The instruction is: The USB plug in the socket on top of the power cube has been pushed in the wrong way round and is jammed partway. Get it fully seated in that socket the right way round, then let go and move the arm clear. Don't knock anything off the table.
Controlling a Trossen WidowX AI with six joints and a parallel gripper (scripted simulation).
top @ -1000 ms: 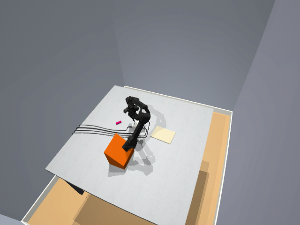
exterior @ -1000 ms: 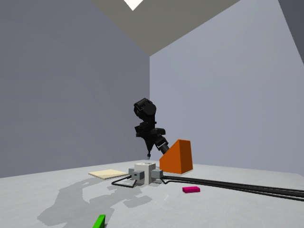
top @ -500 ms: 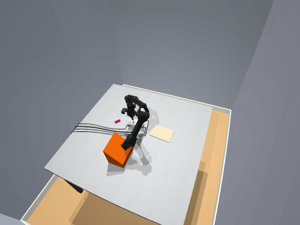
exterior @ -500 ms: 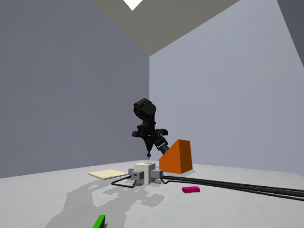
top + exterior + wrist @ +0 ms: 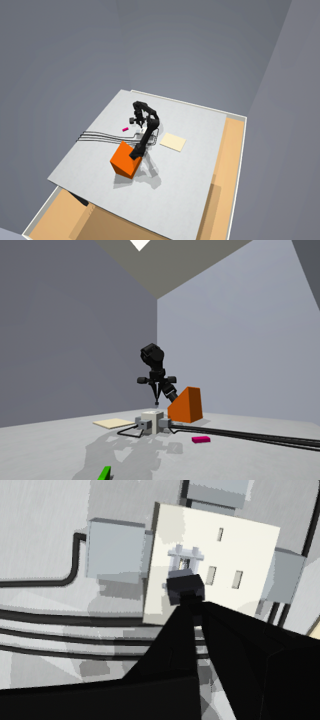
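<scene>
My gripper tip is 20 mm above the black USB plug. The rest, counted from my gripper tip: magenta block (20 mm behind, 190 mm to the left, 130 mm below); then beige pad (60 mm ahead, 300 mm to the right, 130 mm below); then grey socket frame (70 mm below).
</scene>
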